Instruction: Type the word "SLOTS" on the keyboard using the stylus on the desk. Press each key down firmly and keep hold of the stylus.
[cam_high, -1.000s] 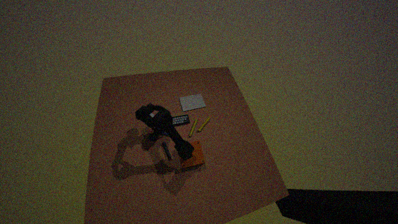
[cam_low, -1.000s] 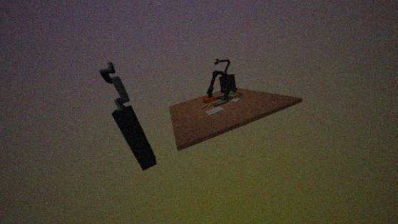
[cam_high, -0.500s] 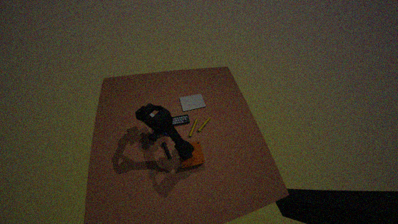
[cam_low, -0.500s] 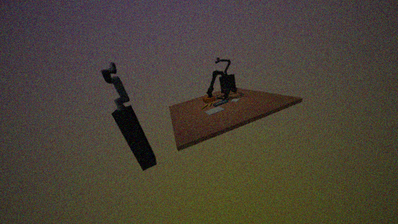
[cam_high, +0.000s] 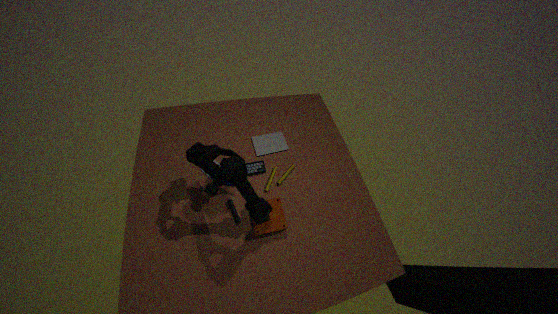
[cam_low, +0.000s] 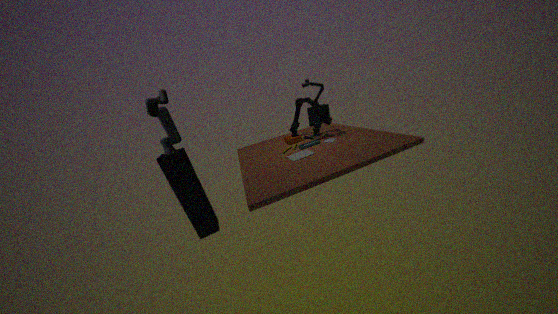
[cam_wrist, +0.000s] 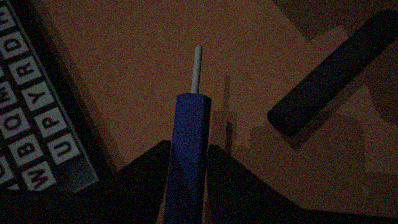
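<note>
Right now my gripper tip is 4 cm to the left of the stylus tip and 3 cm past it. Round my gripper tip: O key (9 cm to the right, 9 cm ahead, 4 cm below); dark pen-like stick (12 cm behind, 4 cm below, 2 cm to the left); blue stylus (1 cm to the right, 1 cm behind).
</note>
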